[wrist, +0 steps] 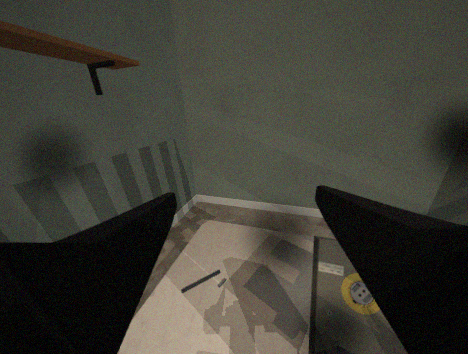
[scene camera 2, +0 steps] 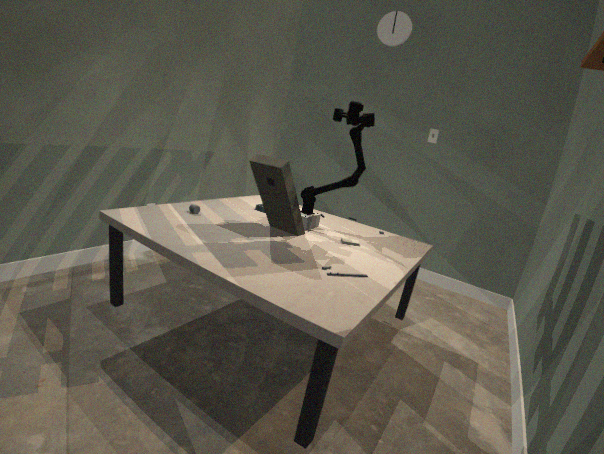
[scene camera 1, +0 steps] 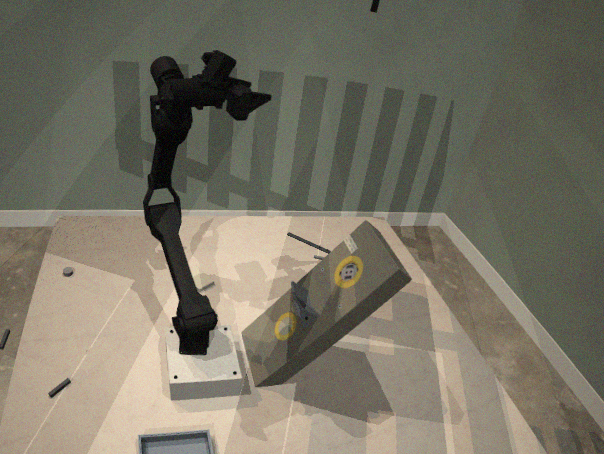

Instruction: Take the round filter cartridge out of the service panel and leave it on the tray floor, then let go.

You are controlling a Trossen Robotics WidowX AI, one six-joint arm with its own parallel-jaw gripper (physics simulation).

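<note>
The tilted grey-brown service panel stands right of the arm's base. A round grey piece with small dark holes, seemingly the filter cartridge, sits inside the panel's upper yellow ring. A lower yellow ring surrounds a paler round area whose detail is unclear. A bluish-grey lever-like part lies between the rings. The blue-grey tray is partly cut off at the bottom of scene camera 1. My gripper is open and empty, high above the table and away from the panel.
The arm's white base stands beside the panel's lower end. A dark rod lies beyond the panel. A small grey disc and a dark cylinder lie left of the base. A round grey object rests on the table.
</note>
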